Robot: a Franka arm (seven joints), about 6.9 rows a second.
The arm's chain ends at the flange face. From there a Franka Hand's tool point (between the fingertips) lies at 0.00 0.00 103.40 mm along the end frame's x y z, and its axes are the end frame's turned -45 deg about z.
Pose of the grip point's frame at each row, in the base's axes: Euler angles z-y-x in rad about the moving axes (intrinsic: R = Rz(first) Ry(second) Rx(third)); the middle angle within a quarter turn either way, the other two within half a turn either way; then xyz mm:
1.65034 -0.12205 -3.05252 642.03 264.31 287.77
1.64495 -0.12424 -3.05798 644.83 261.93 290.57
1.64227 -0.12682 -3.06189 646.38 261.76 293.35
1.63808 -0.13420 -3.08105 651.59 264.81 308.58
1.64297 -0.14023 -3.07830 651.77 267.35 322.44
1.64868 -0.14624 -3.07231 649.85 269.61 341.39
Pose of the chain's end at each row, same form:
0.86862 -0.02366 -2.99248 652.20 252.54 389.99
0.86262 -0.02903 -2.99478 654.39 249.84 392.81
0.85948 -0.03359 -2.99571 655.52 249.34 395.59
0.85315 -0.05223 -3.00396 658.76 251.45 410.86
0.85809 -0.05457 -2.99777 659.33 253.44 424.62
0.86419 -0.05464 -2.98931 658.16 255.18 443.44

